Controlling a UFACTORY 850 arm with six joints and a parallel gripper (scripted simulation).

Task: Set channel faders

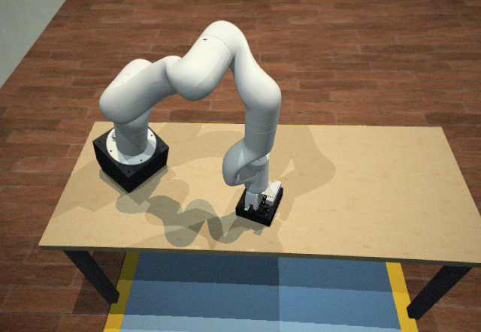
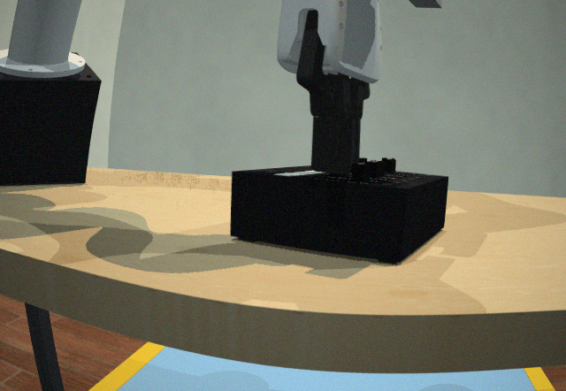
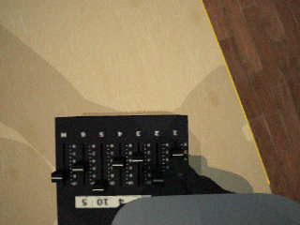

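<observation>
The master fader lies 30 mm ahead of my hand, 130 mm to the left of it and 20 mm below it.
</observation>
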